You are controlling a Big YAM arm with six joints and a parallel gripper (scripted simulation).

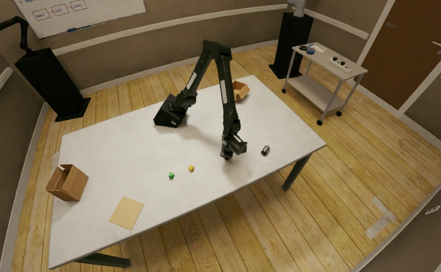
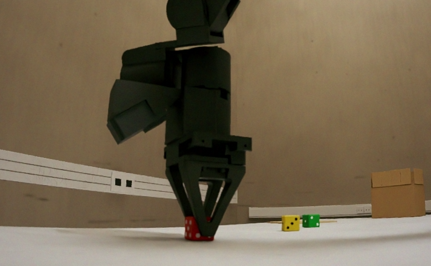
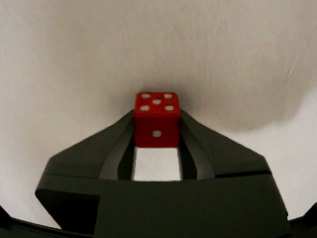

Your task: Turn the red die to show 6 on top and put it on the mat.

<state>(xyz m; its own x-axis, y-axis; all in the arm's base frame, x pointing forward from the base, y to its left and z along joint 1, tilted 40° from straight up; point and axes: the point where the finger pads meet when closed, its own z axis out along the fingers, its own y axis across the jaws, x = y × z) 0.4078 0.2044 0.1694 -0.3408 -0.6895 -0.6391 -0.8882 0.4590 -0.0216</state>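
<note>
Now: hand right at the red die. From my hand the other things lie so: yellow die: 22 cm to the right, 3 cm ahead; black object: 24 cm to the left; green die: 33 cm to the right, 5 cm ahead.
</note>
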